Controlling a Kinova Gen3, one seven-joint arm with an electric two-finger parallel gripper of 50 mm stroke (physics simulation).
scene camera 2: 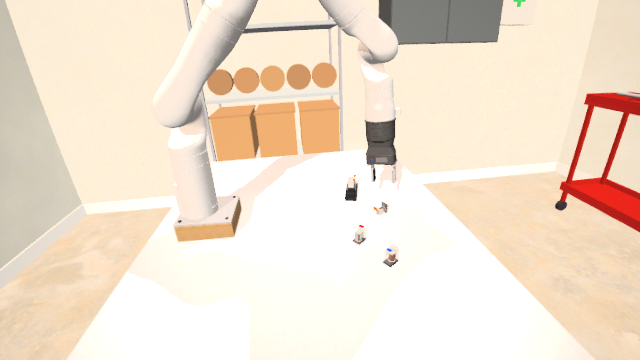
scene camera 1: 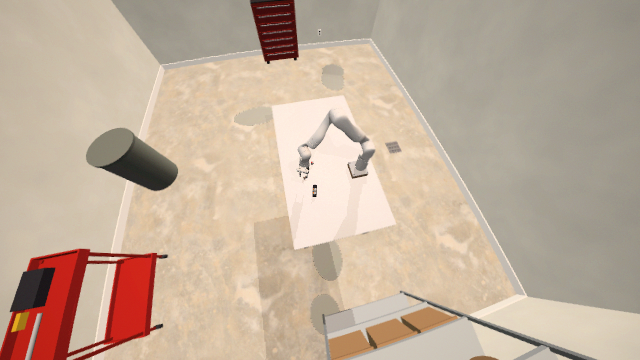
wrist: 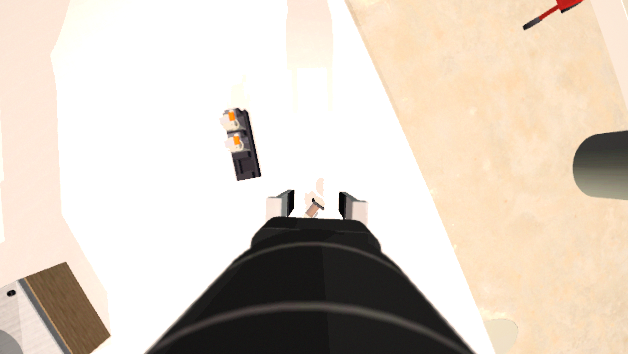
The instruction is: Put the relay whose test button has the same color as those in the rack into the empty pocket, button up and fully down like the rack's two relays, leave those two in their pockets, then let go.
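Pixels of known places: gripper, fingertip midpoint: (scene camera 2: 383, 181) (scene camera 1: 303, 176) (wrist: 316, 200); arm's base, origin of the base link: (scene camera 2: 201, 210) (scene camera 1: 360, 166).
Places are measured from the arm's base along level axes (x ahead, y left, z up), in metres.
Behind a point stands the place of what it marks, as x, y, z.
Note:
The black rack (scene camera 1: 314, 191) (scene camera 2: 351, 195) {0.424, 0.099, -0.032} (wrist: 254, 152) {0.446, 0.134, -0.037} holds two relays (wrist: 231, 121) {0.442, 0.175, -0.004} (wrist: 236, 143) {0.437, 0.146, -0.003} with orange buttons. Its pocket (wrist: 246, 166) {0.423, 0.120, -0.048} at the near end in the wrist view is empty. A relay with an orange button (scene camera 2: 381, 209) {0.495, 0.003, -0.032} (wrist: 314, 207) {0.500, 0.023, -0.023} lies on its side on the table; the gripper body hides part of it in the wrist view. A relay with a red button (scene camera 2: 359, 235) {0.412, -0.131, -0.019} and a relay with a blue button (scene camera 2: 391, 256) {0.465, -0.217, -0.017} stand upright. My gripper (scene camera 2: 384, 176) {0.508, 0.043, 0.036} (wrist: 316, 200) {0.508, 0.043, 0.036} is open and empty, above the table, with the lying relay showing between its fingertips in the wrist view.
The white table (scene camera 1: 345, 210) {0.207, 0.358, -0.050} (scene camera 2: 280, 300) {0.236, -0.284, -0.051} carries the arm's base (scene camera 1: 358, 170) {0.027, 0.041, 0.006} (scene camera 2: 207, 225) {0.035, -0.063, -0.009}. A red cart (scene camera 1: 135, 295) (scene camera 2: 600, 187), a dark cylinder (scene camera 1: 135, 160) (wrist: 605, 165) and a shelf with boxes (scene camera 2: 340, 90) stand away from the table.

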